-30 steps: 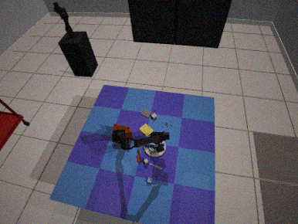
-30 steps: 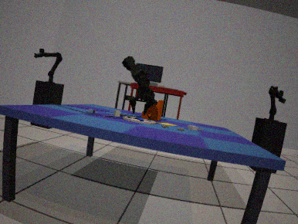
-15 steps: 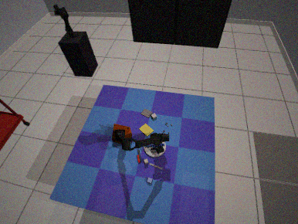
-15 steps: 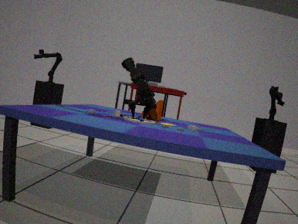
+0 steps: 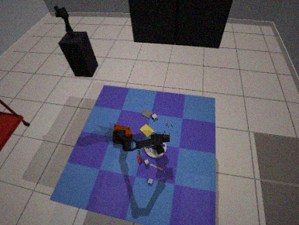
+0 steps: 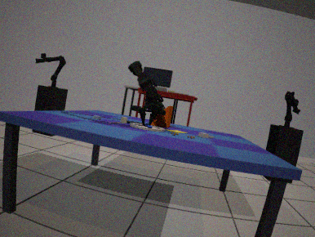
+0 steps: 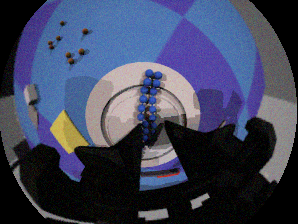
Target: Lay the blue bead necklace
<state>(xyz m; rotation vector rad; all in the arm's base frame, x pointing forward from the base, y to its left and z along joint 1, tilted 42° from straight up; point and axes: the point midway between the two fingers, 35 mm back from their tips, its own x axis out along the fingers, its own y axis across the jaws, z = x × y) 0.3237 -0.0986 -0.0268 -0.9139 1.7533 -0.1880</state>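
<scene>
My gripper tip is 2 cm past the round white bead board and 1 cm above it. Round my gripper tip: red-handled tool 15 cm behind, 11 cm to the right, 1 cm below; then yellow card 13 cm behind, 17 cm to the left, 1 cm below; then thin pale stick 1 cm ahead, 18 cm to the right, 1 cm below.
</scene>
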